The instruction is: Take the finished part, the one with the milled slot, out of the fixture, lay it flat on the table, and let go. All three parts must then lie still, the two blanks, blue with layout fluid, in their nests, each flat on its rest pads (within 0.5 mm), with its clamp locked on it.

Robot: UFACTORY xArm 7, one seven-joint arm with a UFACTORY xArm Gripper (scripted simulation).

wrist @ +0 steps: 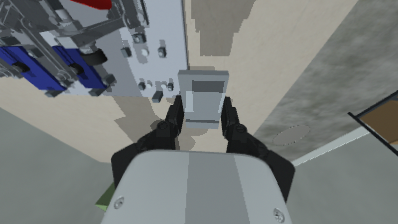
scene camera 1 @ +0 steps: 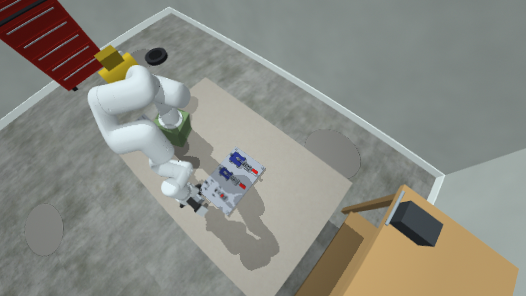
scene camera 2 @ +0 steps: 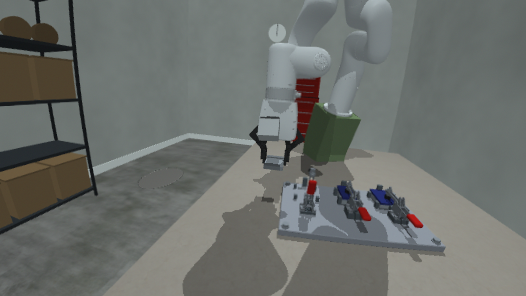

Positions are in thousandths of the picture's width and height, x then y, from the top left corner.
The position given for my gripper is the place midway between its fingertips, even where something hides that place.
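Observation:
There is my gripper (scene camera 2: 522, 552), which I also find in the wrist view as my gripper (wrist: 509, 467). I can see a finished grey part (wrist: 511, 413) too. A grey fixture plate (scene camera 1: 448, 654) is in the scene as well.

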